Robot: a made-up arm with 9 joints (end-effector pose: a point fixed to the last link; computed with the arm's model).
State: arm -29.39 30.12 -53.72 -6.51 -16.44 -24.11 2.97 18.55 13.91
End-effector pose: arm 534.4 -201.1 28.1 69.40 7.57 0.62
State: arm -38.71 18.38 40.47 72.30 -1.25 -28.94 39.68 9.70 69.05
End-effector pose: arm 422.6 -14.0 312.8 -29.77 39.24 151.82
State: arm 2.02 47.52 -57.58 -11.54 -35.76 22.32 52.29 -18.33 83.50
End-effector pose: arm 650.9 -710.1 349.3 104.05 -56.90 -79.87
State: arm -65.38 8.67 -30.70 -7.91 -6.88 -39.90 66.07 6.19 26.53
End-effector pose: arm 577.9 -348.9 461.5 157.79 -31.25 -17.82
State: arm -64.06 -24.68 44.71 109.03 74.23 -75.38 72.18 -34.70 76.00
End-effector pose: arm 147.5 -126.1 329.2 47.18 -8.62 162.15
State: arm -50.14 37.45 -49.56 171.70 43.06 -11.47 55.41 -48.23 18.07
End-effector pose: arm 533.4 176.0 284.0 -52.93 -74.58 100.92
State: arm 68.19 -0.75 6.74 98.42 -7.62 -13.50 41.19 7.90 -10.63
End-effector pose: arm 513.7 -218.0 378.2 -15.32 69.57 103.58
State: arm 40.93 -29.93 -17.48 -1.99 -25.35 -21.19 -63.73 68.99 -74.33
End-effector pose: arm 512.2 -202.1 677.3 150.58 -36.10 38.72
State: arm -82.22 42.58 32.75 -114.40 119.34 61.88 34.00 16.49 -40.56
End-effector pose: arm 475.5 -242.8 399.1 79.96 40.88 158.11
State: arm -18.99 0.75 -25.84 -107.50 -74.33 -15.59 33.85 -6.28 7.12
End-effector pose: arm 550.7 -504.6 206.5 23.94 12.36 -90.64
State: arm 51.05 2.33 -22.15 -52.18 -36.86 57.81 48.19 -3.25 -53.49
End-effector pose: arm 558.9 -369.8 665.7 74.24 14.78 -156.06
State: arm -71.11 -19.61 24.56 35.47 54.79 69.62 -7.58 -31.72 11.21
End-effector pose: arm 827.4 -346.3 130.9 1.50 -6.19 -9.39
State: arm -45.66 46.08 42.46 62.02 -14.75 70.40 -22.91 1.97 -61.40
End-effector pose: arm 748.7 -295.9 472.5 95.62 34.14 -86.64
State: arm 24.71 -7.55 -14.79 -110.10 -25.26 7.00 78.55 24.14 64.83
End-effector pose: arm 657.7 -604.7 734.6 84.14 -38.31 -64.22
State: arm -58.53 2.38 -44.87 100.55 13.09 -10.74 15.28 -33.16 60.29
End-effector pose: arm 617.1 26.3 307.4 -28.57 -41.06 99.83
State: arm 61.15 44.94 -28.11 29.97 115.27 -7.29 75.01 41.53 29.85
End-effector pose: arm 707.7 -262.9 332.6 140.64 58.47 68.21
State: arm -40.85 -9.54 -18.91 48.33 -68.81 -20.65 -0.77 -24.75 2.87
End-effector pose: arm 688.6 -290.0 547.2 -150.46 -67.05 171.41
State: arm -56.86 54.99 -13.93 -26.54 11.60 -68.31 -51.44 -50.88 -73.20
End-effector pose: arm 909.7 122.1 278.7 125.31 42.43 -68.66
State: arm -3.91 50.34 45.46 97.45 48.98 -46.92 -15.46 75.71 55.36
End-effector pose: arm 635.1 -241.5 579.3 -111.00 13.99 -19.29
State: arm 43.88 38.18 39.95 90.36 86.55 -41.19 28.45 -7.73 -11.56
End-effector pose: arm 627.2 -218.1 367.9 -80.19 43.83 36.03
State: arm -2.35 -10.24 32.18 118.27 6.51 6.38 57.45 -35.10 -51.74
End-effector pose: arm 440.7 -120.0 289.3 18.53 -40.28 64.78
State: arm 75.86 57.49 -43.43 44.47 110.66 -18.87 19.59 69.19 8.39
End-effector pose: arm 515.6 -476.1 463.0 -167.07 33.38 179.97
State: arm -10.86 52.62 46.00 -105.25 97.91 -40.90 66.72 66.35 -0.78
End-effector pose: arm 668.1 -149.4 452.6 -46.23 -84.91 -36.11
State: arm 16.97 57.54 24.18 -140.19 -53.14 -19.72 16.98 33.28 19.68
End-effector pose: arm 650.9 -201.7 345.9 83.84 26.05 17.52
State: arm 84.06 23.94 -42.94 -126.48 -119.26 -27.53 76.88 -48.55 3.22
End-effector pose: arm 666.7 -264.2 871.5 176.36 -46.25 142.51
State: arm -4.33 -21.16 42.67 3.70 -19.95 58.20 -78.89 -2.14 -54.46
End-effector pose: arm 606.7 -522.5 466.3 -107.04 -67.75 11.09
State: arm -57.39 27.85 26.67 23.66 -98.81 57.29 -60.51 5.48 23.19
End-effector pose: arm 1007.3 -410.8 308.9 107.11 1.82 -73.95
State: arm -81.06 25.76 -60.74 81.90 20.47 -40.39 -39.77 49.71 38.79
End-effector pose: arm 564.1 18.6 -20.5 20.76 9.42 64.23
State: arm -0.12 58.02 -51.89 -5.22 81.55 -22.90 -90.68 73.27 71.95
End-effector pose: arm 290.4 -301.9 -257.1 100.41 12.92 164.87
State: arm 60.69 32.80 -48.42 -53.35 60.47 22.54 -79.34 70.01 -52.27
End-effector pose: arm 252.7 -542.1 480.2 -165.62 18.15 -115.83
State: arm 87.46 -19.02 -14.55 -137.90 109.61 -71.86 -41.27 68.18 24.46
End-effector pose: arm 617.2 -28.3 368.9 58.33 6.07 44.74
